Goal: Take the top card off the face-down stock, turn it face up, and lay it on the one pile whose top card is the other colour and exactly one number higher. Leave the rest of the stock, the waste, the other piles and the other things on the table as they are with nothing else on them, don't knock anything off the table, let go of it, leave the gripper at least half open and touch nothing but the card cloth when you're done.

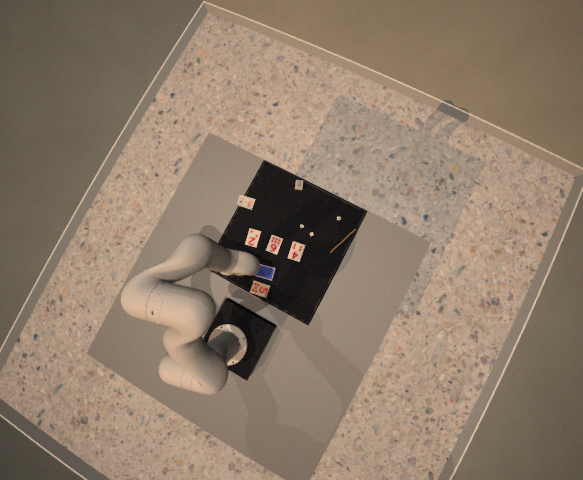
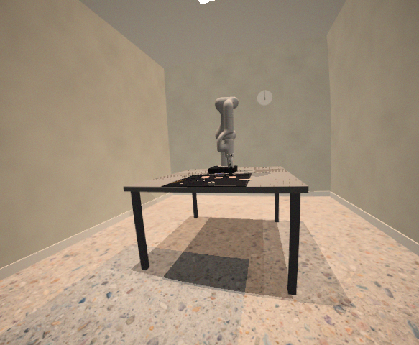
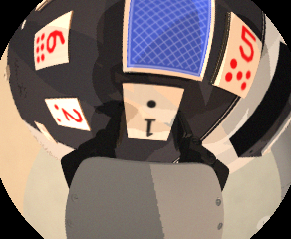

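Now: hand 11 cm to the left of the red 5 card, 8 cm past it and 1 cm above it. Round my hand: black card cloth 20 cm ahead, 13 cm to the right, 3 cm below; thin wooden stick 39 cm to the right, 31 cm ahead, 1 cm below; small block 48 cm ahead, 8 cm to the right.
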